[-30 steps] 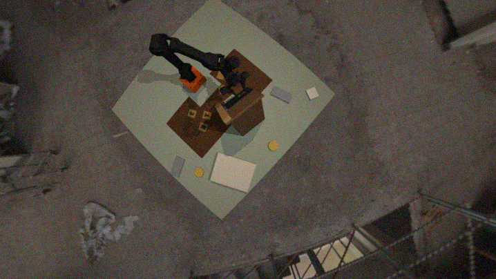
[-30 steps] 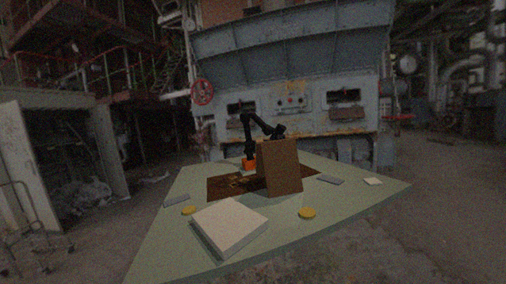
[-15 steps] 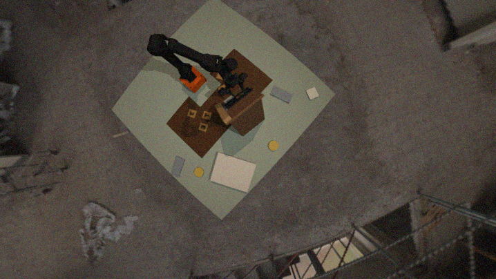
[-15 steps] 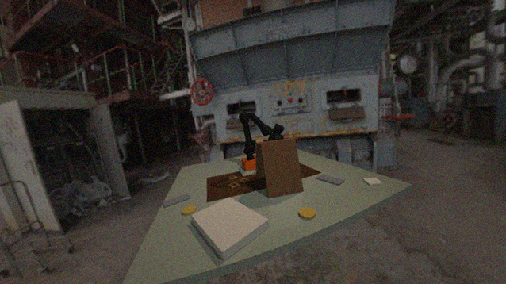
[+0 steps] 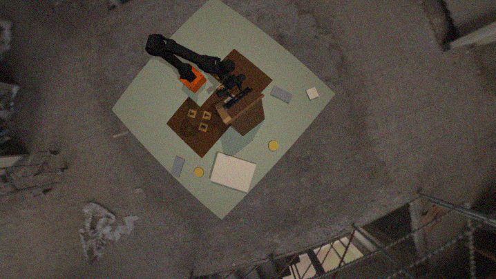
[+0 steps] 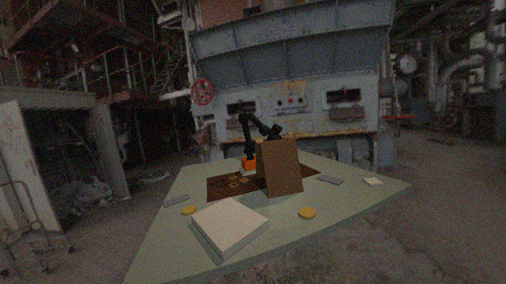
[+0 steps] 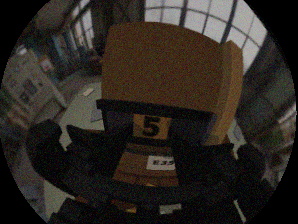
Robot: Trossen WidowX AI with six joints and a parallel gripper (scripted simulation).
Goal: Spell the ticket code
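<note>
The white ticket is 90 mm below my gripper tip, 60 mm behind it and 40 mm to the right of it. Also, from my gripper tip: tan tile (280 mm behind, 160 mm below, 110 mm to the left); white slab (350 mm to the right, 340 mm ahead, 140 mm below); brown mat (160 mm below, 160 mm behind, 120 mm to the right).
</note>
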